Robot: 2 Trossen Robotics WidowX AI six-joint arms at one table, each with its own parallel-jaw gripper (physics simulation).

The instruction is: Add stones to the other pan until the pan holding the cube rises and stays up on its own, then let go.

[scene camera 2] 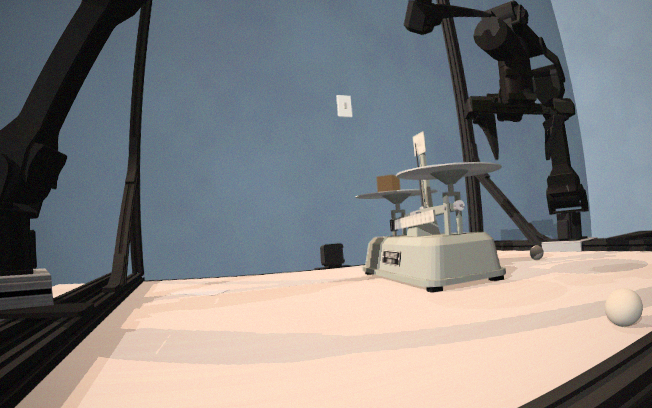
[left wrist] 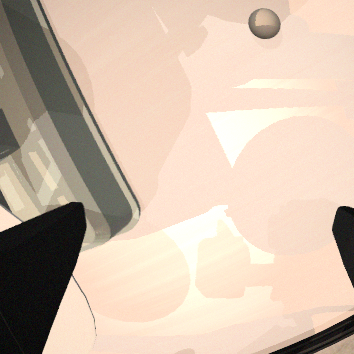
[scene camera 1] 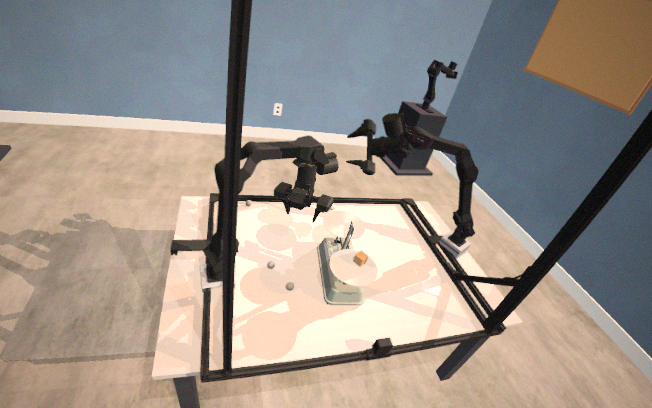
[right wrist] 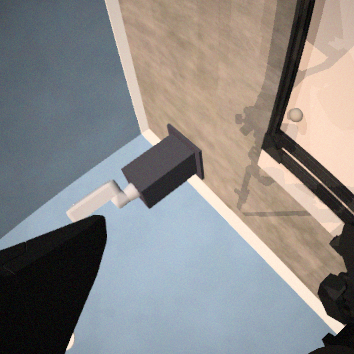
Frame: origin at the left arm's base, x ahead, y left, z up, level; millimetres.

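Where they show: left gripper, fingertip midpoint: (scene camera 2: pixel 522 159) (left wrist: pixel 215 218) (scene camera 1: pixel 300 217); right gripper, fingertip midpoint: (scene camera 1: pixel 346 149) (right wrist: pixel 230 233); left arm's base at its link origin: (scene camera 2: pixel 570 239) (scene camera 1: pixel 217 273); right arm's base at its link origin: (scene camera 2: pixel 3 273) (scene camera 1: pixel 456 240).
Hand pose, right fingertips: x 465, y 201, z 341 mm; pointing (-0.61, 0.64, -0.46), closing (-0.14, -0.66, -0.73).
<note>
Each offset is from my right fingertips to the top centre of the thing. "spot": to the spot under its first point.
The orange cube {49 mm back, 336 mm right, 188 mm down} (scene camera 1: pixel 360 258) (scene camera 2: pixel 388 183) rests on one pan {76 mm back, 350 mm right, 218 mm down} (scene camera 1: pixel 345 272) (scene camera 2: pixel 367 195) of the grey-green balance scale {53 mm back, 258 mm right, 129 mm down} (scene camera 1: pixel 345 296) (scene camera 2: pixel 440 257) (left wrist: pixel 100 175). The bare other pan {spot: 12 mm back, 150 mm right, 211 mm down} (scene camera 2: pixel 448 172) stands higher in scene camera 2. Two stones {284 mm back, 186 mm right, 334 mm down} (scene camera 1: pixel 271 265) {245 mm back, 288 mm right, 334 mm down} (scene camera 1: pixel 290 286) lie left of the scale; another stone {297 mm back, 169 mm left, 334 mm down} (scene camera 1: pixel 248 203) lies near the back left corner, and a pale one {69 mm ahead, 108 mm left, 334 mm down} (scene camera 1: pixel 331 207) is partly hidden by a finger. Stones also show in the other views (scene camera 2: pixel 623 307) (scene camera 2: pixel 536 252) (left wrist: pixel 264 23) (right wrist: pixel 296 115). My left gripper (scene camera 1: pixel 301 216) (scene camera 2: pixel 523 158) (left wrist: pixel 215 218) is open, above the table behind the scale. My right gripper (scene camera 1: pixel 349 149) is open, high up.
A black frame (scene camera 1: pixel 300 366) borders the table, with an upright post (scene camera 1: pixel 231 150) at the left and a slanted post (scene camera 1: pixel 590 215) at the right. A small black box {spot: 59 mm back, 576 mm right, 310 mm down} (scene camera 1: pixel 383 346) (scene camera 2: pixel 332 255) sits on the front rail. A dark pedestal (scene camera 1: pixel 425 120) (right wrist: pixel 160 167) stands beyond the table.
</note>
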